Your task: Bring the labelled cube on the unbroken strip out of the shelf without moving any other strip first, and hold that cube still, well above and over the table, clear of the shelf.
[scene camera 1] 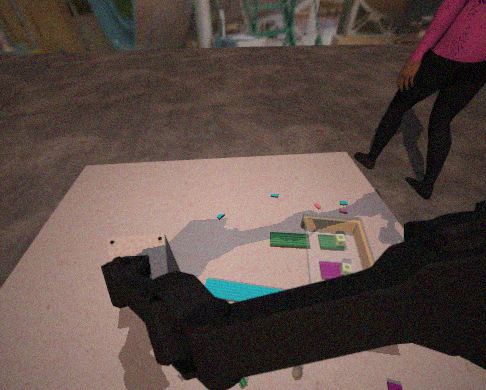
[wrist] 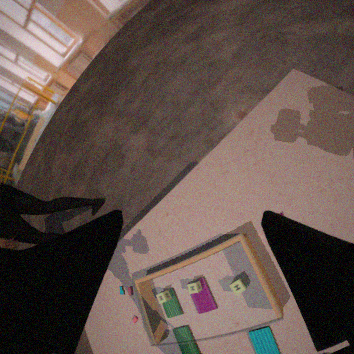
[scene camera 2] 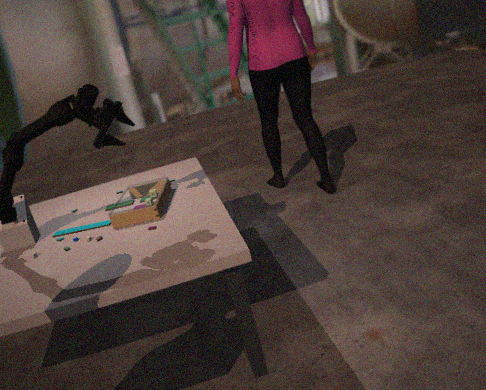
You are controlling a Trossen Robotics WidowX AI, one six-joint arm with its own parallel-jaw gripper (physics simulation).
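The shelf [scene camera 1: 366,244] [scene camera 2: 132,218] [wrist: 261,276] is a low wood-walled box with a see-through cover. Inside, one pale H cube [scene camera 1: 340,239] [wrist: 164,296] is at the far end of a short green strip [scene camera 1: 326,242] [wrist: 173,307]; another [scene camera 1: 346,268] [wrist: 194,287] is on a magenta strip [scene camera 1: 330,270] [wrist: 205,300]. A third cube [wrist: 238,286] stands apart from any strip. A second green piece [scene camera 1: 289,240] [wrist: 187,340] lies across a gap. A cyan strip [scene camera 1: 240,290] [scene camera 2: 82,228] [wrist: 263,340] lies outside. My gripper [scene camera 2: 128,134] [wrist: 193,218] is open and empty, high above the table; the arm hides it in scene camera 1.
A pale block [scene camera 1: 159,257] [scene camera 2: 20,235] stands by the arm's base. Small coloured pieces, such as a cyan one [scene camera 1: 274,195] and a magenta one [scene camera 2: 152,228], lie around the shelf. A person [scene camera 1: 440,75] [scene camera 2: 280,75] stands beyond the table [scene camera 1: 150,190] [scene camera 2: 225,240] [wrist: 235,185].
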